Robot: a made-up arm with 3 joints. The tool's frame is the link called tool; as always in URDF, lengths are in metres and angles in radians.
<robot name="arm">
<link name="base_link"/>
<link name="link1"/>
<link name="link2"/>
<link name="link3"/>
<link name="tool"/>
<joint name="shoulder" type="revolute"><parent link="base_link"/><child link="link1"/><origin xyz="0 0 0.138" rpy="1.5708 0 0"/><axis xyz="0 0 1"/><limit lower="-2.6" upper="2.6"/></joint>
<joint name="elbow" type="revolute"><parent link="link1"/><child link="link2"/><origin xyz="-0.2 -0.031 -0.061" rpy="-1.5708 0 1.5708"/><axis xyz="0 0 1"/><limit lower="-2.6" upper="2.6"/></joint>
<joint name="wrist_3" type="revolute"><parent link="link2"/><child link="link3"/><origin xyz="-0.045 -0.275 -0.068" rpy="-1.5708 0 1.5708"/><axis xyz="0 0 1"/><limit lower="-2.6" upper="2.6"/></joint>
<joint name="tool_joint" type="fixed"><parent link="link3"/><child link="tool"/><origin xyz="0.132 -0.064 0.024" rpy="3.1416 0 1.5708"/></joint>
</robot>
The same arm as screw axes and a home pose.
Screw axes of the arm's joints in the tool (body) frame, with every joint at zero. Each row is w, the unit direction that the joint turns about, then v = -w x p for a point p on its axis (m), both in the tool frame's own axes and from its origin. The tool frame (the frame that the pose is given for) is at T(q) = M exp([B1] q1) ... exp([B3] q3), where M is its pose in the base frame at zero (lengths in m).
B1: w 0.000007 -1 0.000007 v 0.1 0 -0.196
B2: w -1 -0.000007 0.000007 v 0 -0.069 0.143
B3: w -0.000007 -0.000007 -1 v 0.132 0.064 0
M: xyz -0.196 -0.082 0.038 (m) rpy 0 0 0 (rad, as in URDF)
Joint limits (rad, base to tool): -2.6..2.6 -2.6..2.6 -2.6..2.6

